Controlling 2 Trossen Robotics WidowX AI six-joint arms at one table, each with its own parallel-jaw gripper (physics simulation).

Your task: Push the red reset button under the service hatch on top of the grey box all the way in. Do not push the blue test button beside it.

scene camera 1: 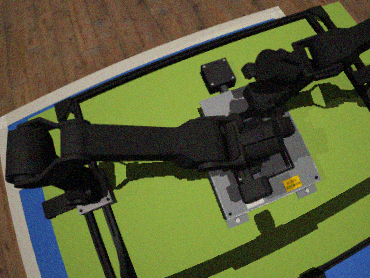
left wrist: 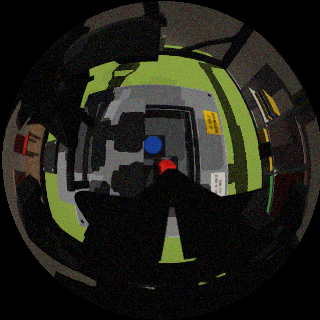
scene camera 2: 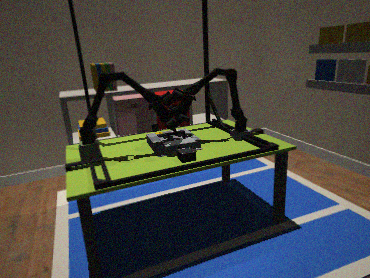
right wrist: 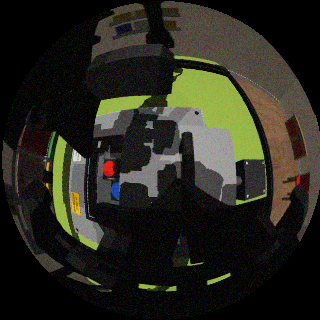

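Observation:
The grey box (scene camera 1: 303, 165) (scene camera 2: 162, 142) (left wrist: 209, 149) (right wrist: 194, 115) lies on the green table. Its light grey hatch (scene camera 1: 215, 105) (right wrist: 209, 143) is slid aside toward a black block, so the recess lies open. In the recess sit the red button (left wrist: 165, 164) (right wrist: 109, 168) and the blue button (left wrist: 152, 144) (right wrist: 115, 190). My left gripper (left wrist: 170, 172) (scene camera 1: 251, 168) (scene camera 2: 179, 124) is shut and empty, its fingertips at the red button's edge and clear of the blue one. My right gripper (right wrist: 178, 182) (scene camera 1: 256, 105) (scene camera 2: 167, 121) is shut and empty, against the hatch's dark handle (right wrist: 187, 146). Scene camera 1 hides both buttons under the left arm.
A black block (scene camera 1: 218, 74) (scene camera 2: 186, 154) (right wrist: 250, 178) stands just off the box's end. A yellow danger label (scene camera 1: 292, 183) (left wrist: 212, 122) sits on the box top. A black frame (scene camera 1: 129, 77) borders the table. Shelves with coloured bins stand behind it.

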